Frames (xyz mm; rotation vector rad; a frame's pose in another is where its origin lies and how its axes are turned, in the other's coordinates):
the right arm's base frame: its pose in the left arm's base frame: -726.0 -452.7 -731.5 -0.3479 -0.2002 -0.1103
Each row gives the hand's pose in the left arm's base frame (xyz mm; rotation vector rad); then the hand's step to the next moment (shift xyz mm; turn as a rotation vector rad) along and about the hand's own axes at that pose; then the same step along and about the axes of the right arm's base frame.
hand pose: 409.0 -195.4 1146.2 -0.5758 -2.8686 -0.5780
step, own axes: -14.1 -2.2 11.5 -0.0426 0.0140 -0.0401
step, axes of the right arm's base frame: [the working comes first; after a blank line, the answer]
step, axes of the left arm's base frame: 11.1 -2.0 -14.4 0.0476 -0.0186 0.0317

7.9 4.4 -16.0 0.0545 -0.0210 0.0143
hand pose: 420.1 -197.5 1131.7 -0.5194 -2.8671 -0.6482
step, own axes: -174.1 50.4 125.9 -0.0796 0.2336 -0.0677
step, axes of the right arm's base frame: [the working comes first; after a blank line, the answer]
step, axes of the left arm's base frame: 170.5 46.3 -132.2 0.1644 0.1440 0.1331

134.6 110.6 -135.5 0.1781 0.1143 0.1439
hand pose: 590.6 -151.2 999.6 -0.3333 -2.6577 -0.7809
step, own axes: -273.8 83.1 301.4 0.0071 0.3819 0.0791
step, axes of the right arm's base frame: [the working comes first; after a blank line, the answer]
step, axes of the left arm's base frame: 196.5 202.4 -305.2 0.0938 0.3584 0.1222

111.6 316.7 -244.9 0.0914 0.3081 0.2211
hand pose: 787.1 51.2 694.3 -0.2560 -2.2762 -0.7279
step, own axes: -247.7 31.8 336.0 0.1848 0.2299 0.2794
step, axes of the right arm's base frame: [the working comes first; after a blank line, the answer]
step, axes of the left arm's base frame: -4.9 224.9 -353.1 -0.2082 0.3429 0.0643

-96.5 324.9 -245.8 -0.2141 0.2699 0.2154
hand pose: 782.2 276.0 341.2 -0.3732 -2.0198 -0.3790
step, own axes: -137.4 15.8 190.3 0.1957 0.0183 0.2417
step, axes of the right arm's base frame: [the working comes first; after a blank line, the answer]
step, axes of the left arm's base frame: -82.6 79.9 -205.3 -0.2713 0.1372 0.0681

-130.1 130.1 -146.6 -0.2598 0.0675 0.1582
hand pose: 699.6 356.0 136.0 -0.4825 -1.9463 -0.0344
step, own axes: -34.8 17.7 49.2 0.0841 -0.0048 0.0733
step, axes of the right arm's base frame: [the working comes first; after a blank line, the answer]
step, axes of the left arm's base frame: -25.1 17.1 -55.0 -0.0943 0.0399 0.0446

-37.4 30.4 -40.2 -0.0852 0.0094 0.0715
